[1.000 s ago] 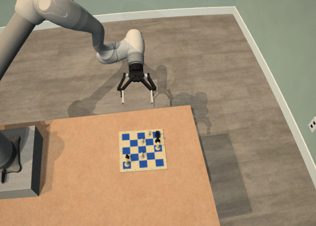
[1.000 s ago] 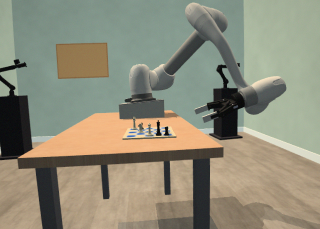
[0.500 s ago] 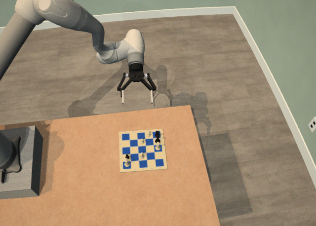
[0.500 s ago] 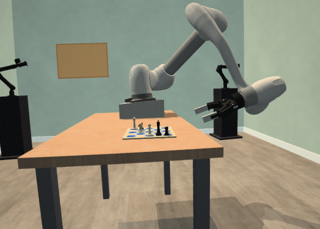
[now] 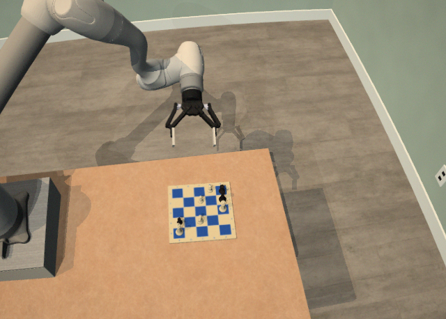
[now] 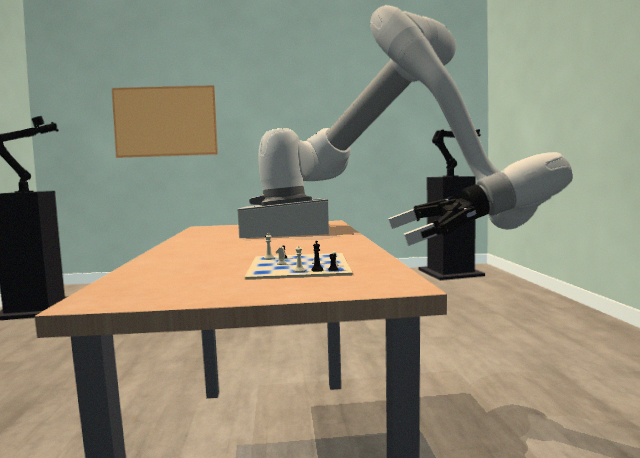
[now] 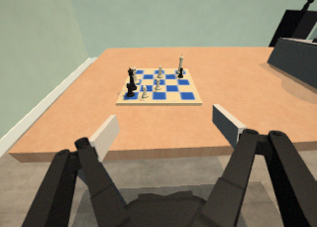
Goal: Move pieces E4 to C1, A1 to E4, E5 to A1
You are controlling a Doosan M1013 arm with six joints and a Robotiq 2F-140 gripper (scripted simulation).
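The tall white piece is 12 cm behind my hand, 30 cm to the right of it and 4 cm below it. From my hand the other things lie so: chessboard 3 cm behind, 24 cm to the right, 7 cm below.
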